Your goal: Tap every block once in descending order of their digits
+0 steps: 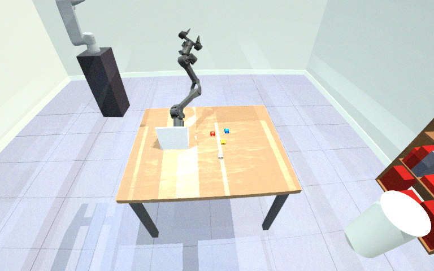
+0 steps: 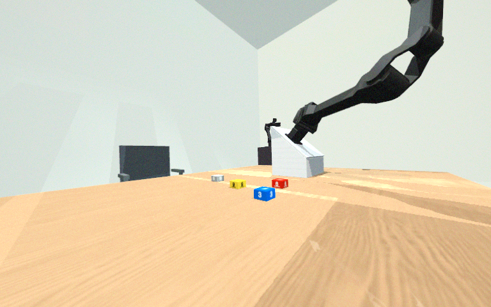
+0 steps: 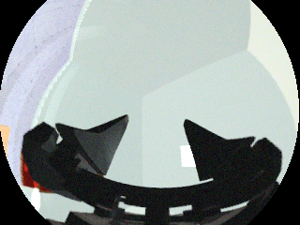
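Now: the yellow block 60 cm below my gripper tip, 55 cm to the right of it and 23 cm ahead of it. From my gripper tip the other things lie so: red block 60 cm below, 47 cm to the right, 15 cm ahead; blue block 60 cm below, 43 cm to the right, 26 cm ahead.
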